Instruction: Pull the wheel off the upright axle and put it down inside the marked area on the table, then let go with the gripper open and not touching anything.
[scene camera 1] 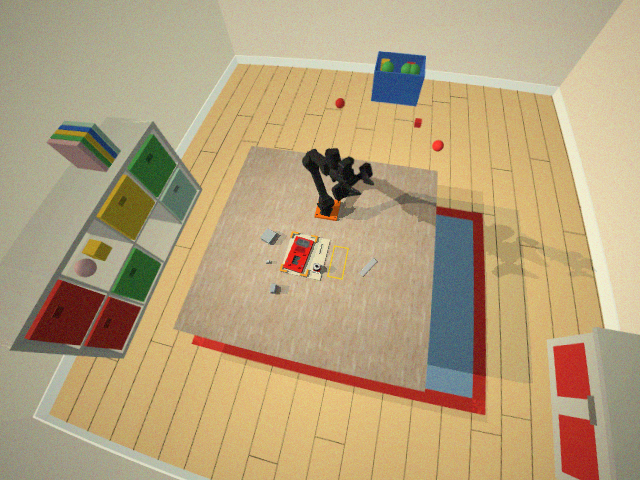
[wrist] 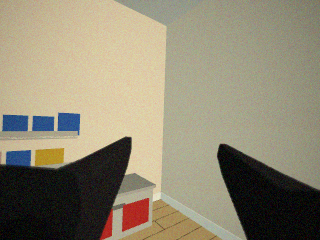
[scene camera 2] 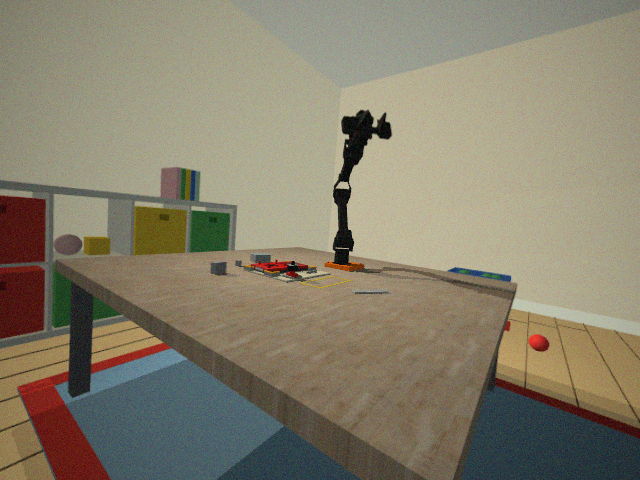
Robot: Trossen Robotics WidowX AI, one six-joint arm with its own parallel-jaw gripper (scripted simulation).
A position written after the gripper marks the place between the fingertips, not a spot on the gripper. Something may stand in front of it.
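Observation:
Open and holding nothing, the gripper [scene camera 2: 377,112] appears also in the wrist view [wrist: 174,146] and in scene camera 1 [scene camera 1: 367,189].

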